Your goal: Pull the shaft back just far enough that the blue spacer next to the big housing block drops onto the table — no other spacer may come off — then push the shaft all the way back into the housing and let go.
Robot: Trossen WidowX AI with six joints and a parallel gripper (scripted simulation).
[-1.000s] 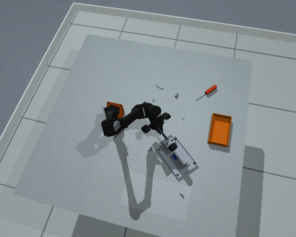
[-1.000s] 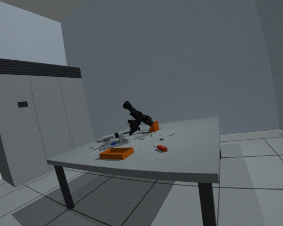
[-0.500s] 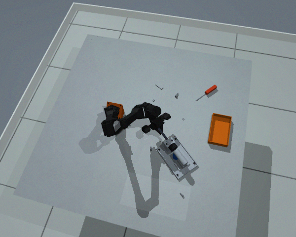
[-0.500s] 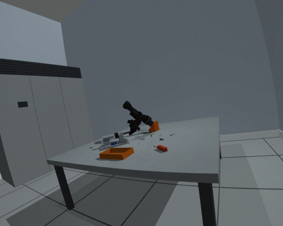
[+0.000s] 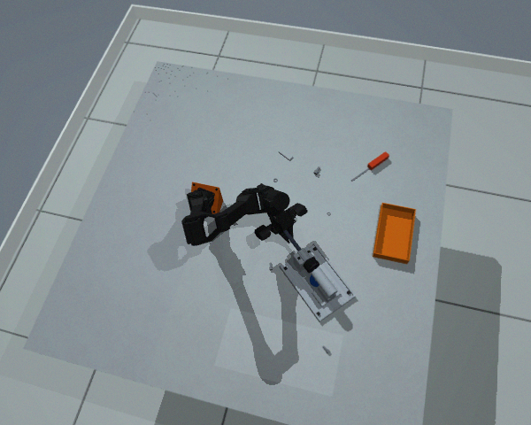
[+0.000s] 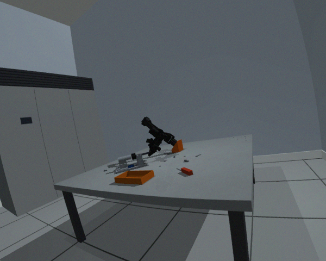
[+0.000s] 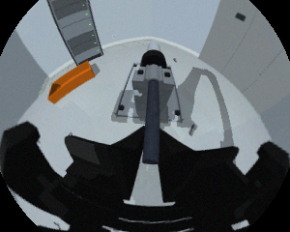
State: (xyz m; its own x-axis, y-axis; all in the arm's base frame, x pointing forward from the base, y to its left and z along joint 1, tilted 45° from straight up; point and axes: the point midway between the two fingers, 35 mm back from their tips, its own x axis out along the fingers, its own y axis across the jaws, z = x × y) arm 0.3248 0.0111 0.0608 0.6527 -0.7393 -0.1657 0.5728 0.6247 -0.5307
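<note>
The shaft is 40 mm ahead of my gripper tip, 30 mm to the right of it and 30 mm above it. The rest, counted from my gripper tip: l-shaped key: 350 mm to the left, 140 mm behind, 50 mm below; blue spacer: 120 mm ahead, 90 mm to the right, 40 mm below; orange tray: 330 mm ahead, 170 mm to the left, 40 mm below.
</note>
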